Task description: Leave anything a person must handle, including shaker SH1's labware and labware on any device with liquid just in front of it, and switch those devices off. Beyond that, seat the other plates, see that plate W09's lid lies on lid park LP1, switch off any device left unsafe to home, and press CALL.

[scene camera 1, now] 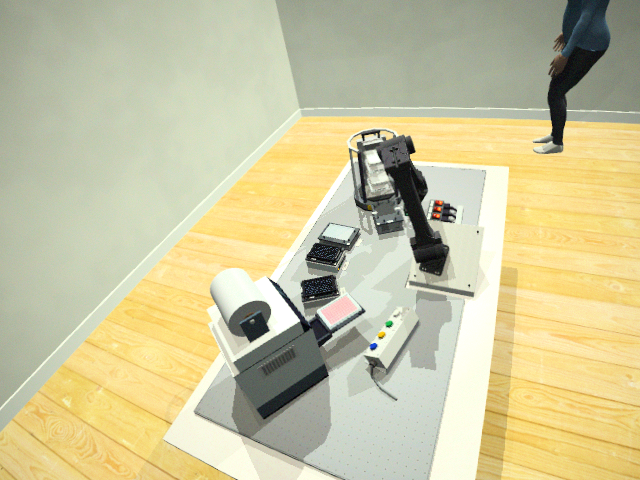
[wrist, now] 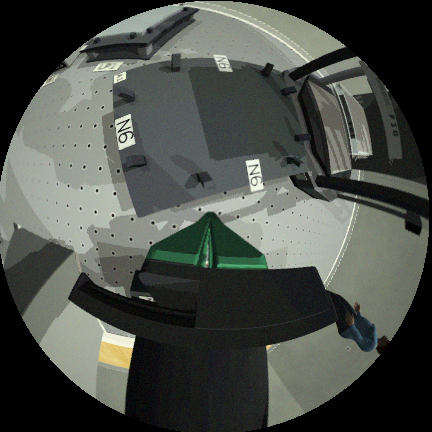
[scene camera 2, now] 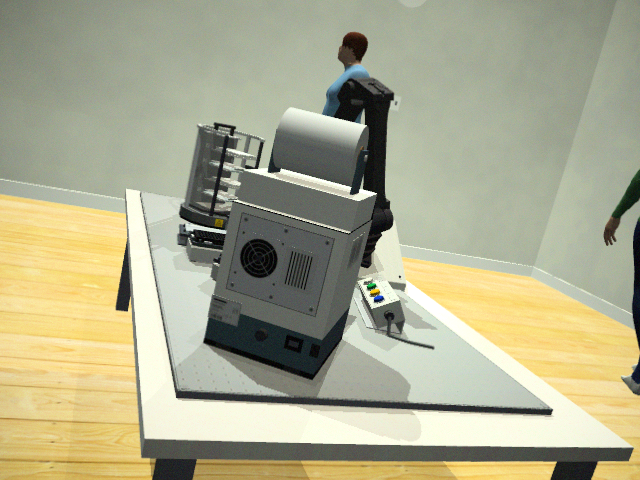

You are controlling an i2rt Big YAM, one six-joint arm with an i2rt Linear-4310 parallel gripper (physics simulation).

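Where they show: gripper, fingertip midpoint: (scene camera 1: 406,215) (wrist: 209,217); arm's base, origin of the base link: (scene camera 1: 434,258).
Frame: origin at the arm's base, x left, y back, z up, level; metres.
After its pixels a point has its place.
Observation:
My gripper (wrist: 209,217) {x -0.270, y -0.209, z -0.044 m} is shut and empty, its green fingertips together low in the wrist view, beside nest N6 (scene camera 1: 388,225) {x -0.217, y -0.277, z -0.078 m} (wrist: 160,125) {x -0.208, y -0.263, z -0.023 m}. N6 is a bare grey plate holder with upright pegs. A pale, flat lid (scene camera 1: 339,232) {x -0.064, y -0.451, z -0.039 m} (wrist: 137,25) lies on lid park LP1 (wrist: 120,51) {x -0.072, y -0.392, z -0.078 m}. Two black many-welled plates (scene camera 1: 325,253) {x 0.100, y -0.430, z -0.015 m} (scene camera 1: 320,287) {x 0.272, y -0.358, z -0.016 m} sit on small devices; which is SH1 cannot be read. A pink plate (scene camera 1: 340,312) {x 0.382, y -0.205, z 0.037 m} lies on the tray of the roll-topped device (scene camera 1: 294,372) {x 0.637, y -0.226, z 0.050 m} (scene camera 2: 294,227) {x 0.724, y -0.380, z 0.176 m}. The button box (scene camera 1: 395,338) {x 0.379, y -0.013, z -0.011 m} (scene camera 2: 382,299) {x 0.440, y -0.063, z -0.014 m} has blue, yellow, green and white buttons. Red switches (scene camera 1: 437,209) {x -0.337, y -0.083, z -0.031 m} look lit.
A caged plate tower (scene camera 1: 363,203) {x -0.303, y -0.440, z -0.044 m} (scene camera 2: 201,214) {x -0.312, y -0.467, z -0.044 m} (wrist: 375,192) {x -0.393, y -0.298, z 0.048 m} holding several plates stands right behind N6. The arm's base plate (scene camera 1: 465,258) {x -0.023, y 0.110, z 0.012 m} is at the table's near side. A person in blue (scene camera 1: 584,41) (scene camera 2: 338,90) (wrist: 362,332) stands beyond the table; another in green (scene camera 2: 628,201) is at right.

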